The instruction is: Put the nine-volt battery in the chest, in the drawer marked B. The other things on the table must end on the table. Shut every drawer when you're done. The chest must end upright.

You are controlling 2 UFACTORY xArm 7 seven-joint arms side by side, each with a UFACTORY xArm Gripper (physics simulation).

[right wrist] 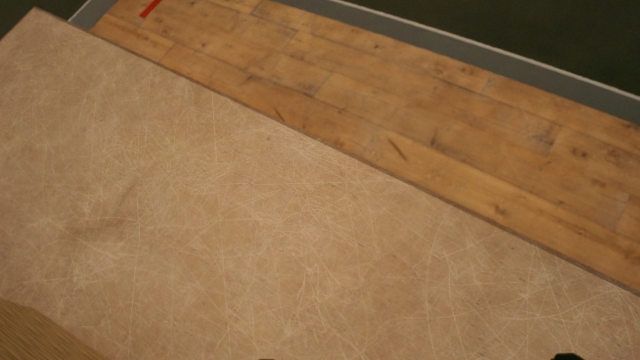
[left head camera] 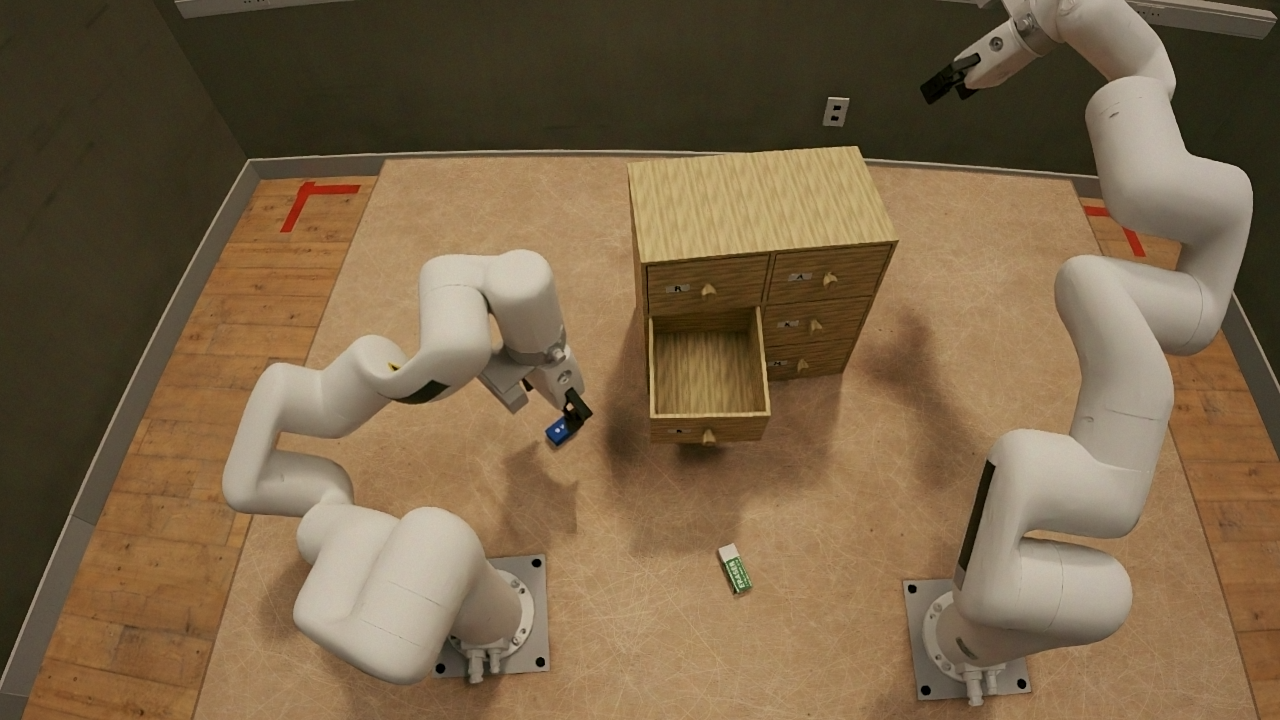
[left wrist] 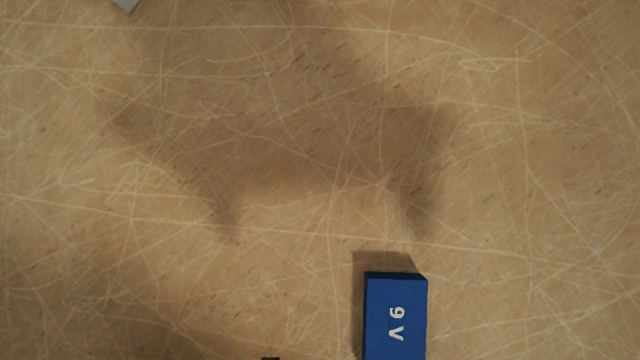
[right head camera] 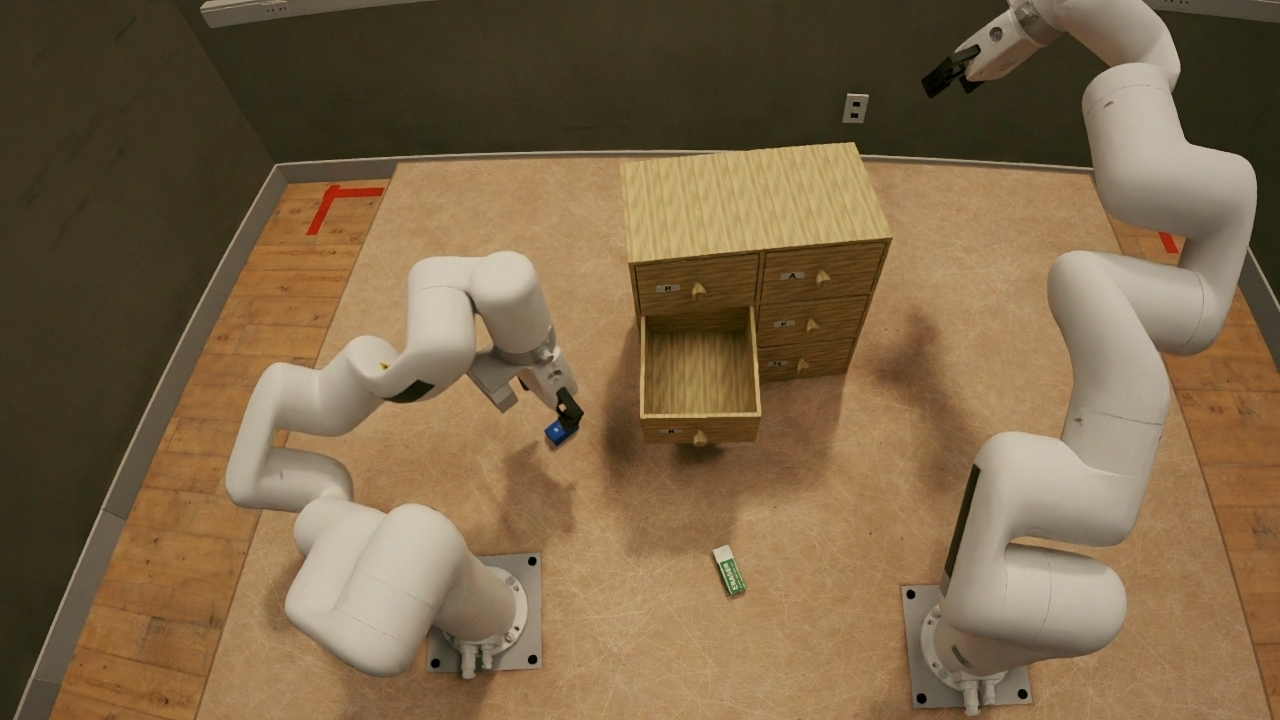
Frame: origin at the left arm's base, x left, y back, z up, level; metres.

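Seen in the pictures: left gripper, fingertip midpoint: [left head camera: 555, 404] [right head camera: 552, 404]; right gripper, fingertip midpoint: [left head camera: 942, 94] [right head camera: 945, 87]; left arm's base, link origin: [left head camera: 489, 615] [right head camera: 484, 611]; right arm's base, link origin: [left head camera: 966, 636] [right head camera: 965, 643].
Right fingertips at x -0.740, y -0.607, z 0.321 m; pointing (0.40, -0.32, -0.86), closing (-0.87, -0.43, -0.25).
Offsets run from my right fingertips to a thing's top centre.
The blue nine-volt battery {dx +0.625, dy +0.336, dz -0.303 m} [left head camera: 558, 433] [right head camera: 559, 433] [left wrist: 395, 325] lies on the table left of the chest. My left gripper [left head camera: 552, 411] [right head camera: 546, 408] is open, low over the battery, with one finger beside it; the other finger is partly hidden. The wooden chest {dx +0.331, dy +0.197, dz -0.003 m} [left head camera: 760, 201] [right head camera: 756, 197] stands upright. Its second drawer down on the left [left head camera: 738, 429] [right head camera: 733, 429] is pulled out and empty; its label is too small to read surely. The other visible drawers are shut. My right gripper [left head camera: 950, 90] [right head camera: 954, 87] is open and empty, high at the back right.
A green and white eraser {dx +0.399, dy +0.576, dz -0.308 m} [left head camera: 734, 570] [right head camera: 728, 571] lies on the table in front of the chest. The open drawer juts toward the front, right of the left gripper. In the right wrist view, part of the chest [right wrist: 35, 335] shows at the lower left.
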